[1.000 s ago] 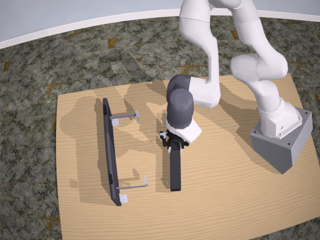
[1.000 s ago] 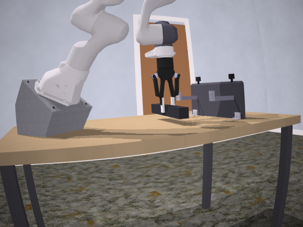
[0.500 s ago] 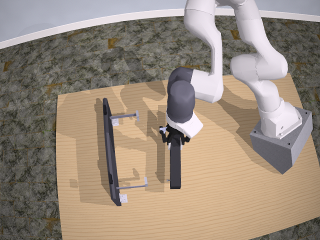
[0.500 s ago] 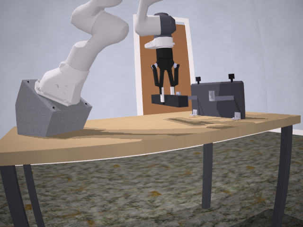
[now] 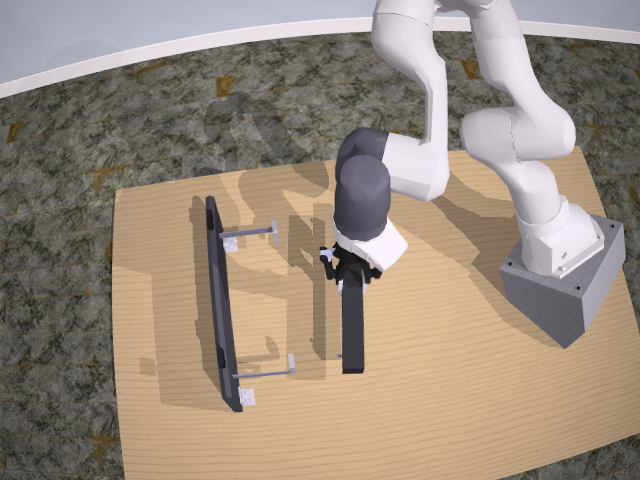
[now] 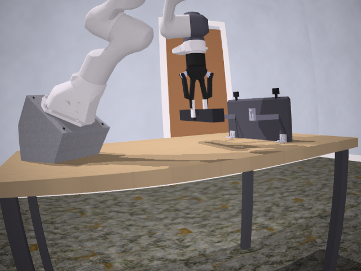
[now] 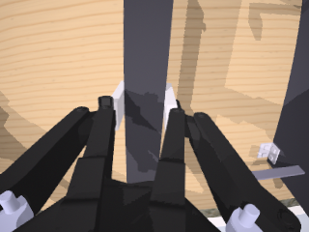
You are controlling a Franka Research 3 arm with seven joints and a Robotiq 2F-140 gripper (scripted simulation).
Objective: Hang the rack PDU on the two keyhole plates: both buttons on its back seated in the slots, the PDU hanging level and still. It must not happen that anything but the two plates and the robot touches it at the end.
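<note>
The rack PDU lies 2 cm below my hand and 2 cm ahead of it. Round my hand: dark upright panel 27 cm ahead, 6 cm below, 4 cm to the right.
</note>
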